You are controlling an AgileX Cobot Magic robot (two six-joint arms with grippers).
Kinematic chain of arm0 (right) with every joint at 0, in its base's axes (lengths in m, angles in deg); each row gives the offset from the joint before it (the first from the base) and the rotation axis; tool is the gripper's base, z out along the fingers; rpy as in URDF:
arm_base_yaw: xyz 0 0 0.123 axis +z
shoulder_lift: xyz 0 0 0 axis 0.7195 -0.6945 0
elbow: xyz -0.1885 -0.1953 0.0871 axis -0.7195 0.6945 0
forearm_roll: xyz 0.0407 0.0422 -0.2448 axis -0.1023 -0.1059 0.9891
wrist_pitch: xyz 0 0 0 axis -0.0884 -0.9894 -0.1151
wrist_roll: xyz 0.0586 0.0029 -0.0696 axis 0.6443 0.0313 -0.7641
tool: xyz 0 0 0 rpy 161.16 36.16 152.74
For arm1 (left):
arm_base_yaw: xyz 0 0 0.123 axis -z
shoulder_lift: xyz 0 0 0 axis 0.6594 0.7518 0
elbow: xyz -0.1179 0.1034 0.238 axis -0.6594 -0.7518 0
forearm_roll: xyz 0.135 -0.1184 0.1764 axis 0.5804 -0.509 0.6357
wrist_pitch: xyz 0 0 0 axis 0.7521 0.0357 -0.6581
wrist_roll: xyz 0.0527 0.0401 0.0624 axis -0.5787 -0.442 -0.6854
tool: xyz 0 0 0 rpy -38.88 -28.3 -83.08
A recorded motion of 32 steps. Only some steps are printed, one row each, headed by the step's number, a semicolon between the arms.
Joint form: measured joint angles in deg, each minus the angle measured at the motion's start. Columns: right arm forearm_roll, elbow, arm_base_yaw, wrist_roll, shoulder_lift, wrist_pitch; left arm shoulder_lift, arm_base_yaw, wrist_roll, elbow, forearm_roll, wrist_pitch.
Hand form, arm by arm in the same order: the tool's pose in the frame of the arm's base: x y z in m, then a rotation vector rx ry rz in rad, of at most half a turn. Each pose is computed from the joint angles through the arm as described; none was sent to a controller.
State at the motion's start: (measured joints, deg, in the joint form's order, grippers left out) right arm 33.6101 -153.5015 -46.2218 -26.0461 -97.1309 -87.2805; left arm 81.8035 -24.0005 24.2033 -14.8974 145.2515 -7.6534
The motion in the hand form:
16: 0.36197 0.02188 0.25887 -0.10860 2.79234 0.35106; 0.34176 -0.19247 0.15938 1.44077 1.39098 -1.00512
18: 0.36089 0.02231 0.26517 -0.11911 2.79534 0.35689; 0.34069 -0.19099 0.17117 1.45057 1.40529 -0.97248
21: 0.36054 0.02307 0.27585 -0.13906 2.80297 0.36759; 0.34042 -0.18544 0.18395 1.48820 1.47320 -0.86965
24: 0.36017 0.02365 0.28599 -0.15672 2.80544 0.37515; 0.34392 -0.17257 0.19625 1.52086 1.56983 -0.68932
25: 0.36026 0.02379 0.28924 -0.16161 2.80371 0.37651; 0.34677 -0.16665 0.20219 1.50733 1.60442 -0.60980
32: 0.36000 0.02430 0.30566 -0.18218 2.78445 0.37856; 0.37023 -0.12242 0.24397 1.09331 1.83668 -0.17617
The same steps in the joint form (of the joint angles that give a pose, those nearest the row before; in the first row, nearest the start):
16: -0.05 -1.28 0.00 0.00 7.00 -3.09; -12.37 0.00 3.30 -1.77 2.17 -0.56
18: -0.05 -2.24 0.00 0.00 7.37 -4.70; -14.59 0.00 5.40 -1.77 3.57 1.05
21: -0.05 -4.45 0.00 0.00 7.58 -7.72; -17.95 -0.13 9.64 -1.81 8.05 6.31
24: -0.05 -6.49 0.00 0.00 7.80 -10.26; -21.65 -0.88 14.85 -1.81 14.80 14.13
25: -0.05 -7.14 0.00 0.00 7.86 -10.91; -23.06 -1.26 16.56 -1.81 16.50 17.52
32: -0.05 -10.07 0.00 0.00 8.37 -13.36; -30.26 -3.91 30.12 -1.81 18.37 41.91

